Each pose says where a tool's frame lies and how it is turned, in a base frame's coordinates. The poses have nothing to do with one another.
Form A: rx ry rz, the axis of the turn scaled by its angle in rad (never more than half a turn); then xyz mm.
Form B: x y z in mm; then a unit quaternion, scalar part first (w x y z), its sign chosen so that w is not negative. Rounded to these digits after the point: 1 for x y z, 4 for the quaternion.
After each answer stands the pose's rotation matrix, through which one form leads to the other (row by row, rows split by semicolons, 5 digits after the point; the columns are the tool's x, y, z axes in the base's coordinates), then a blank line. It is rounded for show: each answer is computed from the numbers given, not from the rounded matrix.
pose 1, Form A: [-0.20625 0.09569 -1.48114 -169.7 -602.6 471.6]
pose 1, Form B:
[-169.7 -602.6 471.6 0.7322 -0.0937 0.0435 -0.6732]
0.08982 0.97768 0.18991; -0.99399 0.07603 0.07872; 0.06253 -0.19584 0.97864

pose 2, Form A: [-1.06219 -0.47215 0.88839 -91.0 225.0 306.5]
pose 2, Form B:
[-91.0 225.0 306.5 0.7442 -0.4850 -0.2156 0.4056]
0.57799 -0.39461 -0.71429; 0.81281 0.20052 0.54693; -0.07259 -0.89670 0.43664

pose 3, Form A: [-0.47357 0.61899 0.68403 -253.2 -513.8 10.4]
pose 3, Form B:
[-253.2 -513.8 10.4 0.8686 -0.2263 0.2958 0.3269]
0.61127 -0.70176 0.36590; 0.43397 0.68384 0.58655; -0.66183 -0.19975 0.72255

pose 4, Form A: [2.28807 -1.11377 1.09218 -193.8 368.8 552.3]
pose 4, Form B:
[-193.8 368.8 552.3 0.1851 0.8120 -0.3952 0.3876]
0.38712 -0.78534 0.48308; -0.49836 -0.61903 -0.60699; 0.77574 -0.00577 -0.63103

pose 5, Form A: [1.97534 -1.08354 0.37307 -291.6 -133.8 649.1]
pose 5, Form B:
[-291.6 -133.8 649.1 0.4159 0.7866 -0.4315 0.1486]
0.58350 -0.80240 -0.12520; -0.55524 -0.28166 -0.78254; 0.59265 0.52613 -0.60988

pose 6, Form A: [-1.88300 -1.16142 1.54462 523.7 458.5 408.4]
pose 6, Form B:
[523.7 458.5 408.4 0.2199 -0.6808 -0.4199 0.5584]
0.02363 0.32616 -0.94502; 0.81731 -0.55067 -0.16962; -0.57572 -0.76836 -0.27958

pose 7, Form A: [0.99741 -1.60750 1.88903 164.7 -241.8 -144.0]
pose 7, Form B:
[164.7 -241.8 -144.0 0.2319 0.3629 -0.5849 0.6873]
-0.62900 -0.74335 0.22755; -0.10568 -0.20822 -0.97236; 0.77018 -0.63566 0.05241

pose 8, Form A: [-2.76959 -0.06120 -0.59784 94.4 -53.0 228.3]
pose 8, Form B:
[94.4 -53.0 228.3 0.1532 -0.9657 -0.0213 -0.2085]
0.91218 0.10508 0.39609; -0.02264 -0.95217 0.30474; 0.40917 -0.28694 -0.86617

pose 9, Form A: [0.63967 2.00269 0.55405 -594.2 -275.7 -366.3]
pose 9, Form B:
[-594.2 -275.7 -366.3 0.4651 0.2605 0.8155 0.2256]
-0.43173 0.21495 0.87602; 0.63463 0.76253 0.12566; -0.64098 0.61020 -0.46562

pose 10, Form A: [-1.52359 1.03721 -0.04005 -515.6 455.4 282.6]
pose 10, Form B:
[-515.6 455.4 282.6 0.6044 -0.6584 0.4482 -0.0173]
0.59760 -0.56930 0.56460; -0.61114 0.13240 0.78037; -0.51902 -0.81140 -0.26880

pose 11, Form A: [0.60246 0.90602 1.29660 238.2 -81.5 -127.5]
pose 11, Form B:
[238.2 -81.5 -127.5 0.6627 0.2665 0.4008 0.5736]
0.02055 -0.54667 0.83709; 0.97402 0.19980 0.10657; -0.22552 0.81316 0.53658

